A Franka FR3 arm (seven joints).
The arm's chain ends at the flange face. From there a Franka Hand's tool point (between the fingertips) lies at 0.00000 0.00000 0.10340 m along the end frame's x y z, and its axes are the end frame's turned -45 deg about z.
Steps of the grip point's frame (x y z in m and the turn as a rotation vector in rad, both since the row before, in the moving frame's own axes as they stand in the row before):
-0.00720, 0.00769, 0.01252, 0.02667, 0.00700, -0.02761
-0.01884, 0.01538, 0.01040, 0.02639, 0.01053, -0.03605
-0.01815, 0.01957, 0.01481, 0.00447, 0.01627, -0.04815
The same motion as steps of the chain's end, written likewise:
0.00182, 0.01297, 0.01256, 0.02381, -0.01391, -0.02761
-0.00124, 0.02687, 0.01044, 0.02611, -0.01121, -0.03605
0.00018, 0.02821, 0.01482, 0.01467, 0.00834, -0.04815

